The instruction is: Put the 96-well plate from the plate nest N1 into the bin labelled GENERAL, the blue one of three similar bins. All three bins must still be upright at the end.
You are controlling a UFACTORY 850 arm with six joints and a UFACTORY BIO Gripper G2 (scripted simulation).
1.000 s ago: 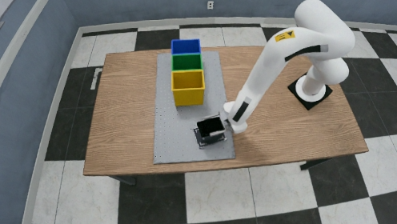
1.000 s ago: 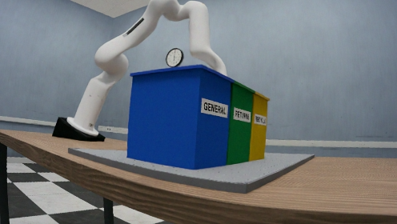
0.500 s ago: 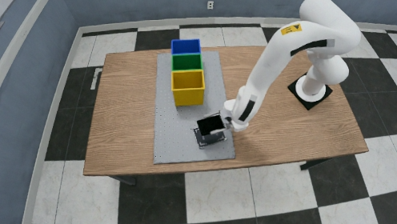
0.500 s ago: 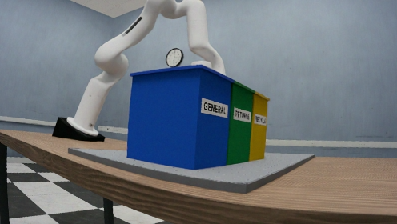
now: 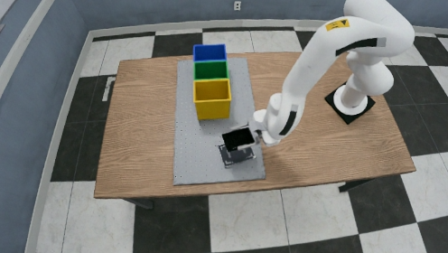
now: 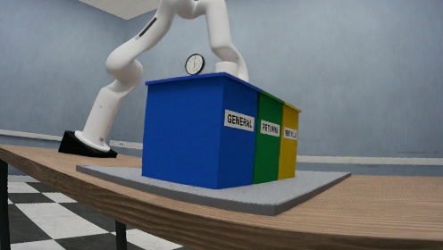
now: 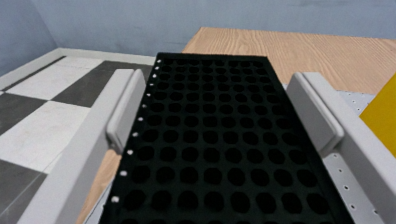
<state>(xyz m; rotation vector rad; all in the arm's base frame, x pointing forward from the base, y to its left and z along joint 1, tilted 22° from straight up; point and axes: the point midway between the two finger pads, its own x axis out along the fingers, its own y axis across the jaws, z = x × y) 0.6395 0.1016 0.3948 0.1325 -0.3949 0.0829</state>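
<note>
Right now the blue general bin is 530 mm to the right of my hand, 90 mm below it and 30 mm ahead of it. The rest, counted from my hand: black 96-well plate: 10 mm below; plate nest N1: 170 mm below; yellow bin: 270 mm to the right, 90 mm below, 70 mm ahead.
</note>
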